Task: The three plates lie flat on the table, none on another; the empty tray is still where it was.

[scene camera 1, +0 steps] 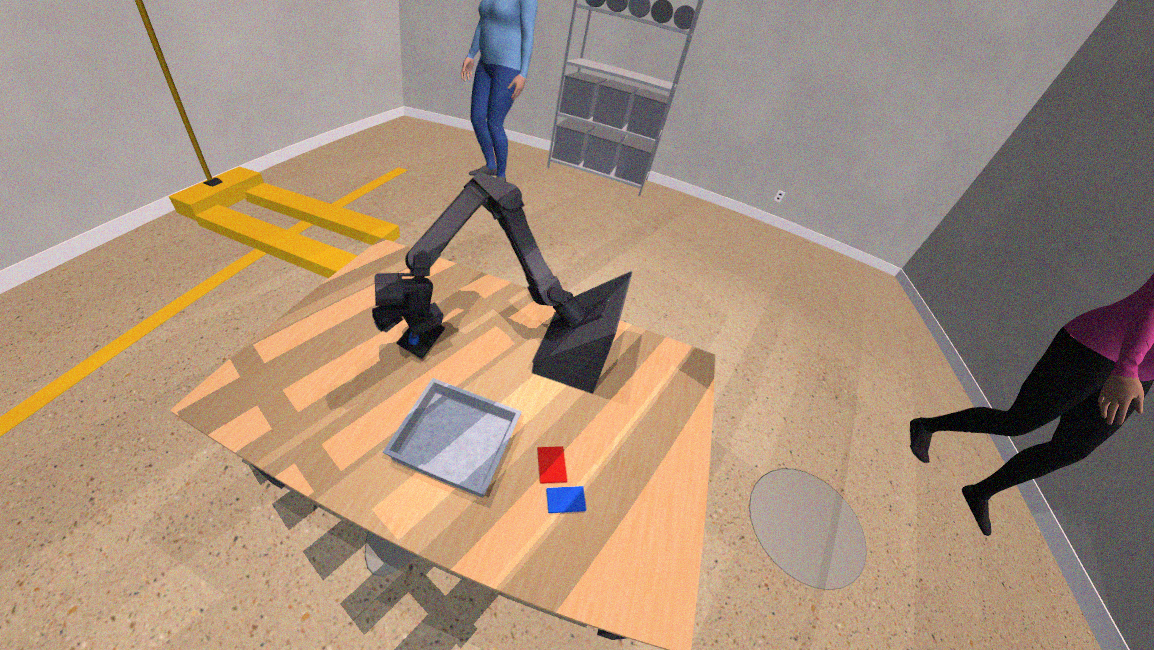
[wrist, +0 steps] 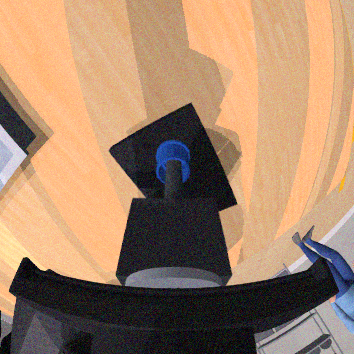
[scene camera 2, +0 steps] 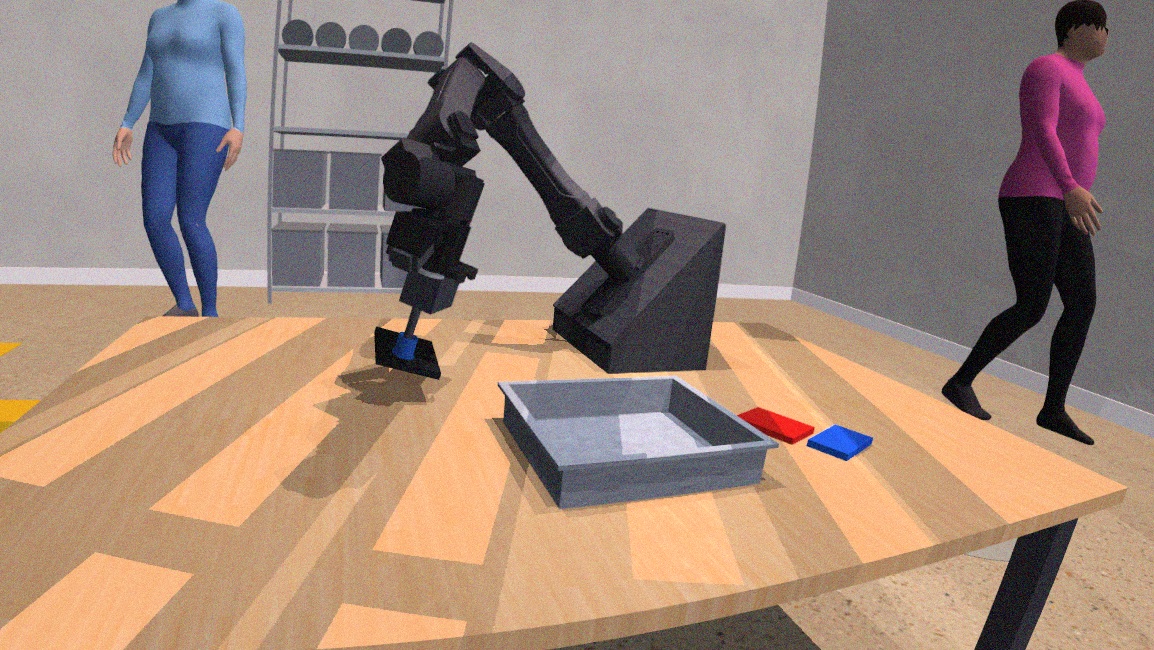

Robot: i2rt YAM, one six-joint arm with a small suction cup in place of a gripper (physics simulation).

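Note:
The suction cup, small and blue, is shut on a black plate. It holds the plate tilted, a little above the table, with a shadow below. A red plate and a blue plate lie flat on the table, close beside each other and not overlapping. The empty grey tray stands between them and the held plate; part of it shows at the left of the wrist view.
The arm's dark wedge-shaped base stands behind the tray on the wooden table. A person in light blue stands beyond the table, and a person in magenta is at the right. A shelf rack stands at the back wall.

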